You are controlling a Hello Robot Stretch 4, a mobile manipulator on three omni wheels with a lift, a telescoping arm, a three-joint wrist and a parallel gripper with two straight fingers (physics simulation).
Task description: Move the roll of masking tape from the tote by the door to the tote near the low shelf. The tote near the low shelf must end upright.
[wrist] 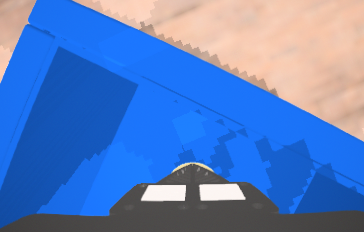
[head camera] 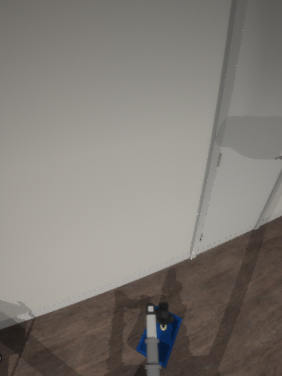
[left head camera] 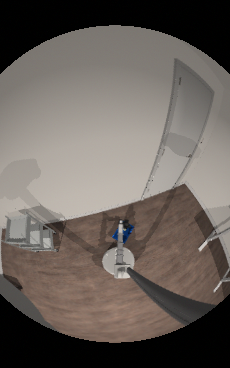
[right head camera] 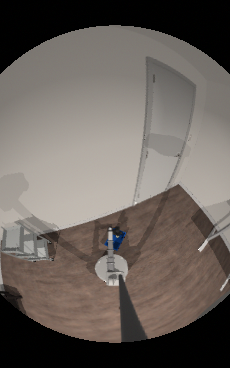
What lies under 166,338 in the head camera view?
A blue tote.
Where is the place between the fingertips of my gripper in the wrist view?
At 192,180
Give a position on a blue tote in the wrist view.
At 100,106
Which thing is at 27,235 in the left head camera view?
A wheeled cart.
